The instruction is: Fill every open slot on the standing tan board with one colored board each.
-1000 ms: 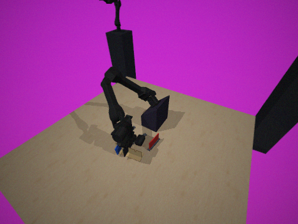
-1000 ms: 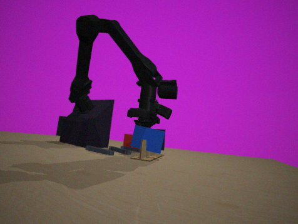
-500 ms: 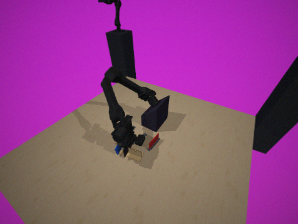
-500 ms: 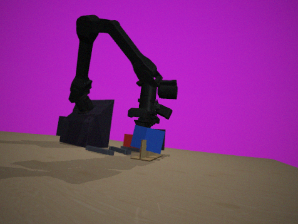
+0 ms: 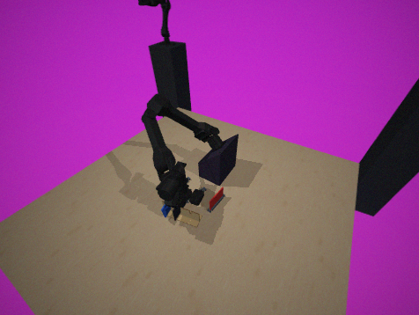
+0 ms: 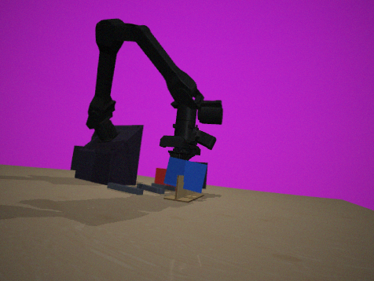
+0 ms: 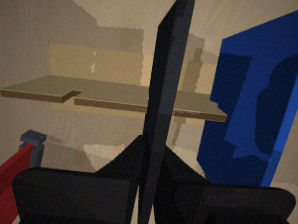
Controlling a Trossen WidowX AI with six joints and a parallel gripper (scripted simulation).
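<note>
Right now the black board is 30 mm ahead of my gripper tip. From my gripper tip the other things lie so: blue board: 50 mm to the right, 30 mm ahead; red board: 120 mm to the left, 100 mm behind, 30 mm below; tan board: 30 mm ahead, 20 mm below.
</note>
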